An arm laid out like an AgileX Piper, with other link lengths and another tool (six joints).
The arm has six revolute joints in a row. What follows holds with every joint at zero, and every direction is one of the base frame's. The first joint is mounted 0.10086 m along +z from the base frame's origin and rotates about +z. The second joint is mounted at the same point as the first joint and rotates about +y. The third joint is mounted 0.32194 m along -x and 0.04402 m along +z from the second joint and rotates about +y. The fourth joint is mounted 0.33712 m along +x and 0.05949 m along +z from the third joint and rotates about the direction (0.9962, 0, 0.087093). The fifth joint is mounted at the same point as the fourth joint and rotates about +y. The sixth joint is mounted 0.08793 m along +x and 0.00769 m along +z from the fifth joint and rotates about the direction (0.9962, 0, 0.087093). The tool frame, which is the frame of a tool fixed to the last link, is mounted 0.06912 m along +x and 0.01 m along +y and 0.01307 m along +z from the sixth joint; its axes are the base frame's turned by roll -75.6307, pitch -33.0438 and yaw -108.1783 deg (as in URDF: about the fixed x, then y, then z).
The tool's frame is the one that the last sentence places.
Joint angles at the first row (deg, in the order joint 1, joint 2, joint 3, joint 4, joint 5, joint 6):
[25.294, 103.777, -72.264, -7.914, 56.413, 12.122]
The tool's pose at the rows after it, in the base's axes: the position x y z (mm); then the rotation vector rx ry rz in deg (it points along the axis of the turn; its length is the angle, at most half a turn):
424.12 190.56 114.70 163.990 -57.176 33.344
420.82 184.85 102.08 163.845 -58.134 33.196
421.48 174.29 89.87 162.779 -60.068 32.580
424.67 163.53 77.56 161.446 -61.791 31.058
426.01 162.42 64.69 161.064 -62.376 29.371
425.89 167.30 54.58 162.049 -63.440 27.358
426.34 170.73 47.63 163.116 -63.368 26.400
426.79 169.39 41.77 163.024 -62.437 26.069
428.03 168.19 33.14 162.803 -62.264 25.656
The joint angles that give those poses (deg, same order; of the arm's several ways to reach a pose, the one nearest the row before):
[25.295, 103.778, -70.959, -7.914, 54.589, 12.856]
[24.741, 103.777, -68.642, -7.848, 52.169, 13.145]
[23.486, 104.308, -67.142, -7.961, 50.522, 13.632]
[22.048, 105.581, -66.710, -7.895, 49.884, 13.758]
[21.708, 107.227, -66.709, -7.392, 49.234, 13.758]
[21.708, 108.529, -66.712, -5.252, 48.193, 12.888]
[21.708, 109.440, -66.710, -3.866, 47.215, 11.709]
[21.597, 110.183, -66.711, -4.183, 46.958, 11.345]
[21.421, 111.290, -66.710, -4.324, 46.246, 11.301]

